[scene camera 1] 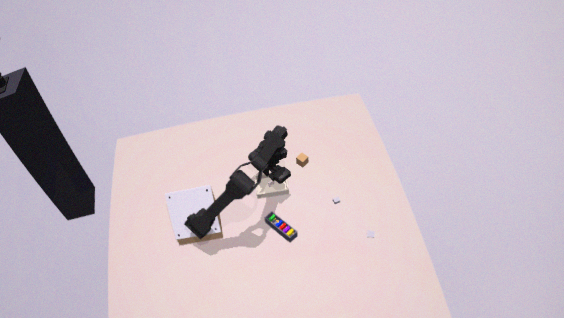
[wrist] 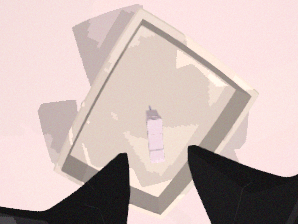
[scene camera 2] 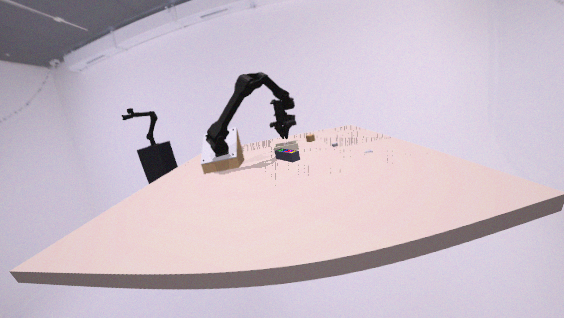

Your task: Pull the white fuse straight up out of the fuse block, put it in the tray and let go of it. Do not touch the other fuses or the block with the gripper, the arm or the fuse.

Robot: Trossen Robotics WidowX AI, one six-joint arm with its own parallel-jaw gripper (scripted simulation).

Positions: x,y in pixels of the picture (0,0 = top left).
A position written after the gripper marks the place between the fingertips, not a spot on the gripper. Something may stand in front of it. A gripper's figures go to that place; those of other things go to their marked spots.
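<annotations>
The gripper (wrist: pixel 158 157) is 0.10 m from the lens, while a tray (wrist: pixel 201 102) stands 0.15 m from the lens.
</annotations>
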